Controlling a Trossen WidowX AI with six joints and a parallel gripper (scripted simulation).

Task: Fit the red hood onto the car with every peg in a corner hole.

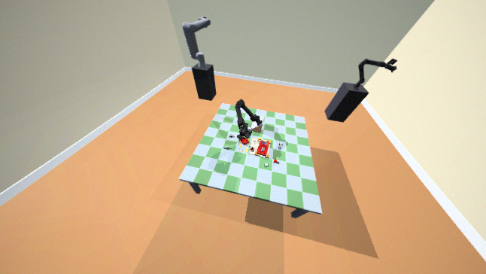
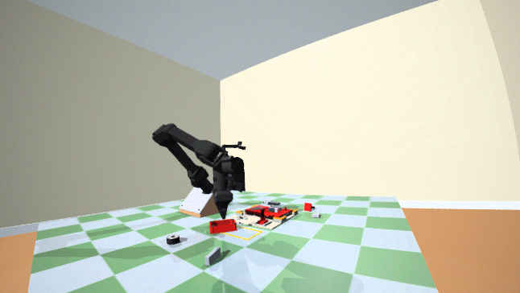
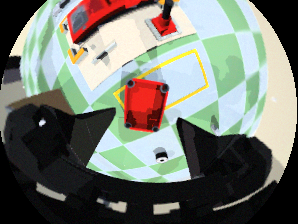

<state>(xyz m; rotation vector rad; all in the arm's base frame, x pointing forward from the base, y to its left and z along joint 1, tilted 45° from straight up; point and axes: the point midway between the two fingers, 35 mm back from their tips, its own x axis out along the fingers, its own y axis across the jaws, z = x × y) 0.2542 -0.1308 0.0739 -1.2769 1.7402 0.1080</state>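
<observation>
Right now the red hood is 40 mm below my gripper tip and 10 mm behind it. The rest, counted from my gripper tip: grey engine block (240 mm to the left, 80 mm ahead, 30 mm below); then black wheel (180 mm to the right, 50 mm behind, 40 mm below); then beige jig (220 mm to the left, 40 mm below, 40 mm ahead).
</observation>
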